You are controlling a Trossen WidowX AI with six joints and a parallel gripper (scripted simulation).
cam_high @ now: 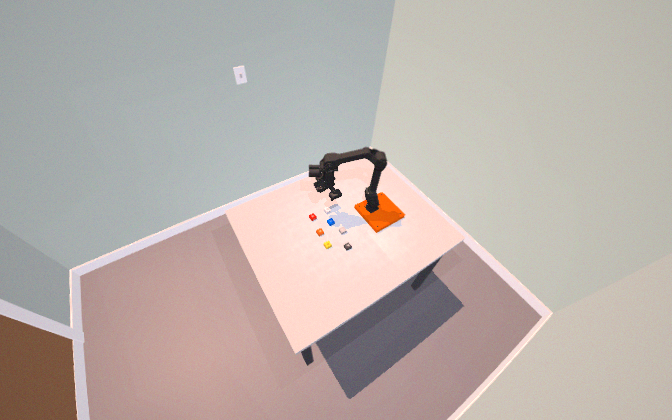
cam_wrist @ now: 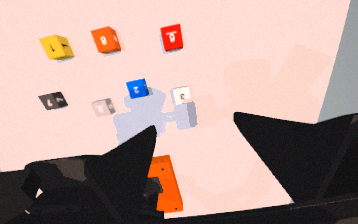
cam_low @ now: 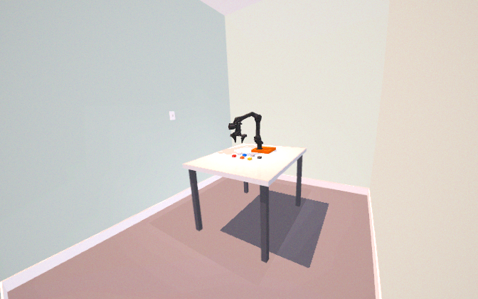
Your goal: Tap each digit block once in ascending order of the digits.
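My gripper tip is 21 cm to the right of the yellow block, 13 cm short of it and 12 cm above it. Also, from my gripper tip: blue block: 12 cm below, 9 cm to the left, 4 cm ahead; red block: 12 cm below, 10 cm ahead; white block: 12 cm below, 1 cm to the left.
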